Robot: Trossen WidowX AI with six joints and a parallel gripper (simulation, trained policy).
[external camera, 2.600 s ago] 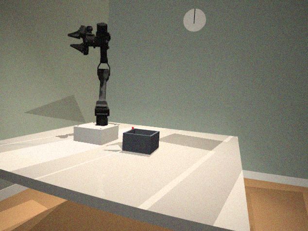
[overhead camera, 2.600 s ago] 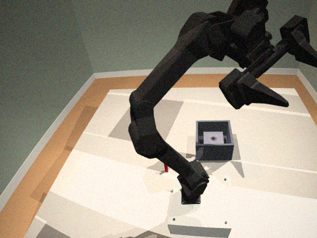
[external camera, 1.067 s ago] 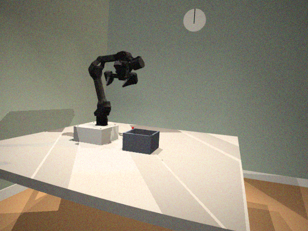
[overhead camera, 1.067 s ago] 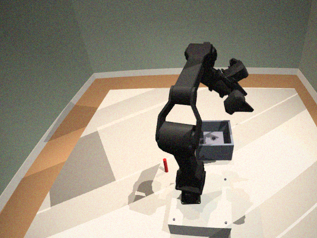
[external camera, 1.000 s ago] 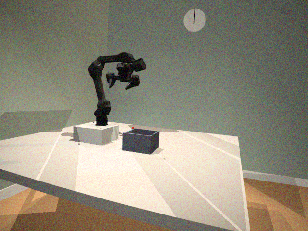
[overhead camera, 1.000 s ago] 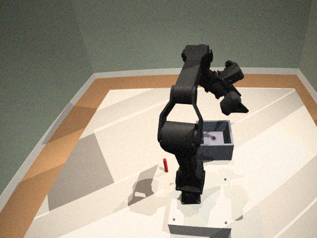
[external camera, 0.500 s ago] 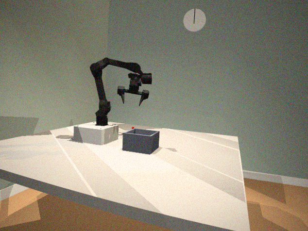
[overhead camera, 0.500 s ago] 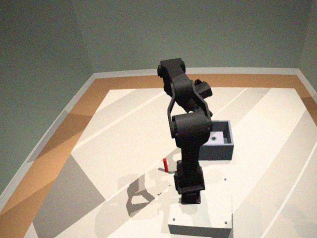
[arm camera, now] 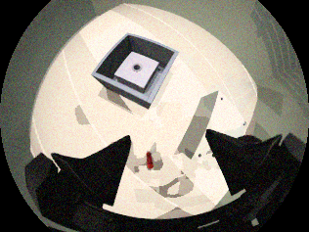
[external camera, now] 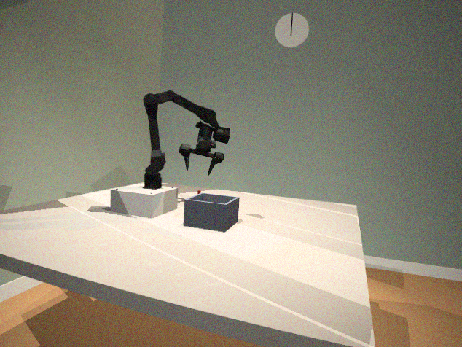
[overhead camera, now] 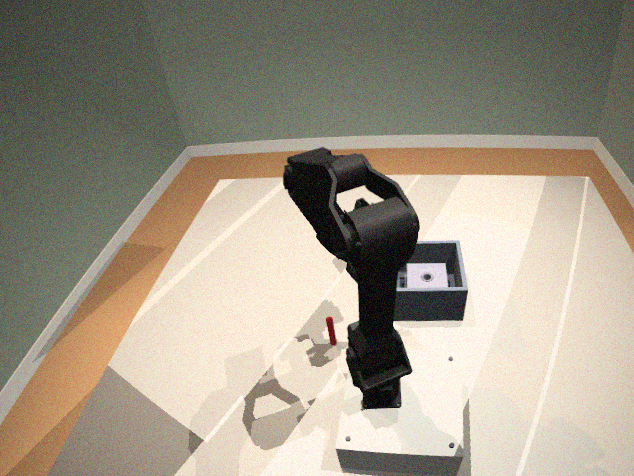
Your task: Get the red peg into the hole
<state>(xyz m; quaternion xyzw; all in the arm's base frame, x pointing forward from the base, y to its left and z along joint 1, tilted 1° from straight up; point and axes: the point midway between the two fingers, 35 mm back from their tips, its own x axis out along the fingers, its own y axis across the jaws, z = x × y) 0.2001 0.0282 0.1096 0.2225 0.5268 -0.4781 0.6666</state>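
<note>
Now: the red peg 20 mm behind my gripper tip, 90 mm to the left of it and 130 mm below it. From my gripper tip the other things lie so: plate (110 mm ahead, 120 mm to the right, 130 mm below); then dark grey box (110 mm ahead, 120 mm to the right, 150 mm below).
</note>
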